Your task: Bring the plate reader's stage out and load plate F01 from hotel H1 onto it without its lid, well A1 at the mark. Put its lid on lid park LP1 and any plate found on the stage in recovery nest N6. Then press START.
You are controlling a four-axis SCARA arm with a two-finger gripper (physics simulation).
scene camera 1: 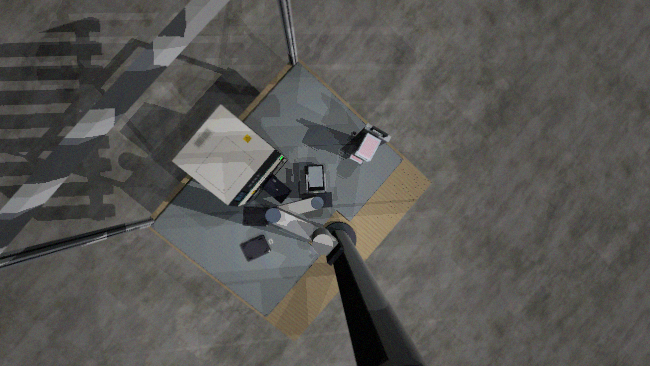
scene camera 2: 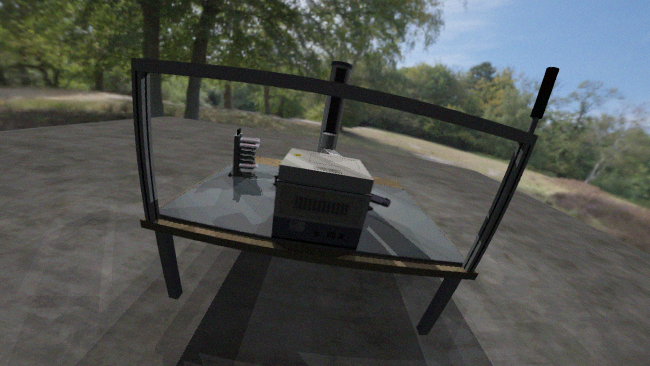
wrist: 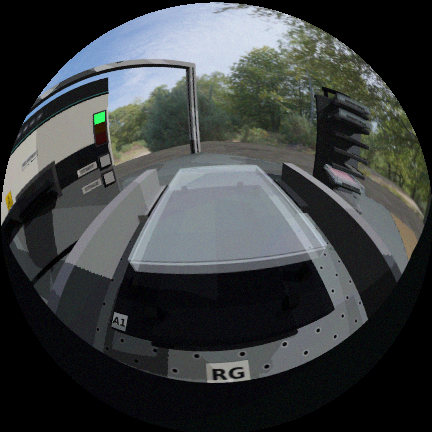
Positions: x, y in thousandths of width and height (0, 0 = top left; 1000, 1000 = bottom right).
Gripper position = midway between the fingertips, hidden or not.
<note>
I see my gripper (wrist: 510, 402), a reader stage (wrist: 54, 476), an RG label (wrist: 547, 858) and a perforated deck (wrist: 721, 788).
</note>
